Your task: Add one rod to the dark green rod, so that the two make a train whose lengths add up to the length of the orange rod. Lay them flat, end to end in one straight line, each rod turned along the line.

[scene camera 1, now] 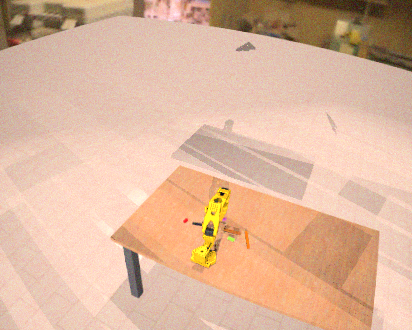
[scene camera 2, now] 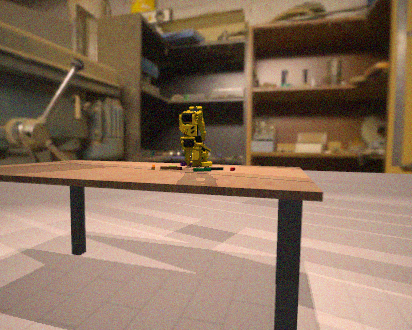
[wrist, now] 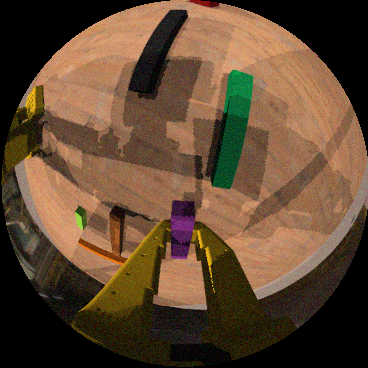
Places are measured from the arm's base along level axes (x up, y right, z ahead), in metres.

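Pixels of known places: hand at its tool point: [scene camera 1: 220,219] [scene camera 2: 187,163] [wrist: 171,227]; arm's base at its link origin: [scene camera 1: 205,254] [scene camera 2: 198,166] [wrist: 35,124].
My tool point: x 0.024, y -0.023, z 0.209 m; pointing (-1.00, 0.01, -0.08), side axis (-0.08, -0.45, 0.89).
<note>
For each thing: its top centre in the pictures, then the offset to it from my tool point.
- purple rod at its top centre: [wrist: 178,243] [scene camera 2: 186,162] [scene camera 1: 222,218] dz +0.007, dx +0.005, dy +0.003 m
- dark green rod at its top centre: [wrist: 235,129] [scene camera 2: 202,168] dz -0.001, dx -0.014, dy -0.054 m
- orange rod at its top centre: [wrist: 99,254] [scene camera 2: 153,165] [scene camera 1: 247,238] dz -0.044, dx -0.014, dy +0.153 m
- black rod at its top centre: [wrist: 158,36] [scene camera 1: 199,223] dz -0.059, dx -0.014, dy -0.081 m
- brown rod at its top centre: [wrist: 114,240] [scene camera 1: 232,230] dz -0.028, dx -0.014, dy +0.074 m
- light green rod at its top centre: [wrist: 78,221] [scene camera 1: 231,238] dz -0.076, dx -0.014, dy +0.087 m
- red piece at its top centre: [scene camera 2: 232,167] [scene camera 1: 185,220] dz -0.071, dx -0.014, dy -0.149 m
My gripper [wrist: 182,231] is shut on the purple rod [wrist: 182,220] [scene camera 1: 224,219] [scene camera 2: 183,164], with a jaw on each side of it in the wrist view. The purple rod seems to be held above the table, apart from the dark green rod. The dark green rod [wrist: 232,130] [scene camera 2: 202,169] lies flat, beyond and to the right of the jaw tips in the wrist view; the arm hides it in scene camera 1. The orange rod [scene camera 1: 247,239] [wrist: 102,251] [scene camera 2: 153,167] lies on the table, partly behind the left jaw in the wrist view.
A black rod [wrist: 157,52] [scene camera 1: 197,224] lies left of the dark green rod in the wrist view. A brown rod [wrist: 116,230] [scene camera 1: 232,231] and a light green rod [wrist: 81,218] [scene camera 1: 231,239] lie near the orange rod. A red piece [scene camera 1: 185,220] [scene camera 2: 232,169] lies beyond the black rod.
</note>
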